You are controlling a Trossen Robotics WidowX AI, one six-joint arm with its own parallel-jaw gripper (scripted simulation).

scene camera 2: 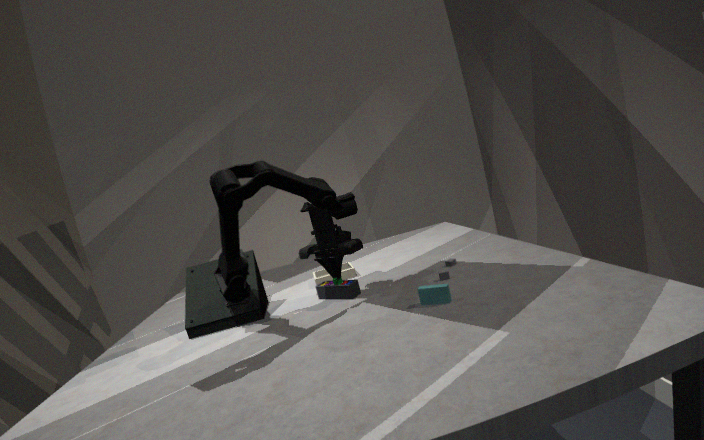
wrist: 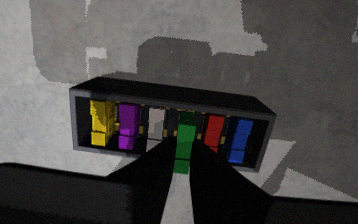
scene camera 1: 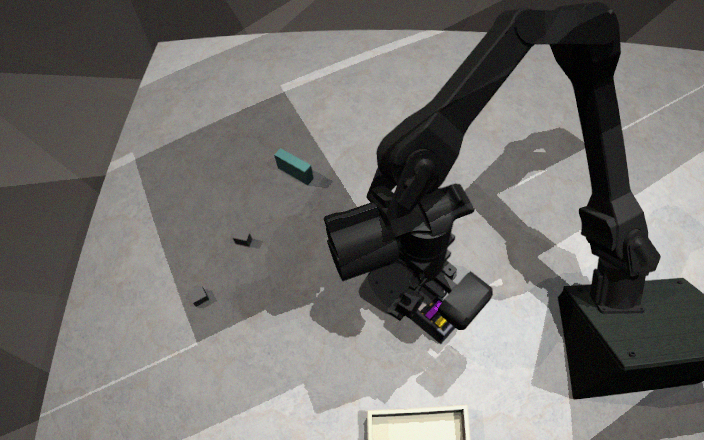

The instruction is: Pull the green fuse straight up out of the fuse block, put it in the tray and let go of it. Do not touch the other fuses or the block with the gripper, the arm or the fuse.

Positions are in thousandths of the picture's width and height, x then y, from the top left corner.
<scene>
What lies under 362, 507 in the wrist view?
A purple fuse.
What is my gripper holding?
A green fuse.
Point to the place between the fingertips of my gripper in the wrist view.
513, 650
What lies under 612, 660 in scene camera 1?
My gripper.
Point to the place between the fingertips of my gripper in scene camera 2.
479, 633
</scene>
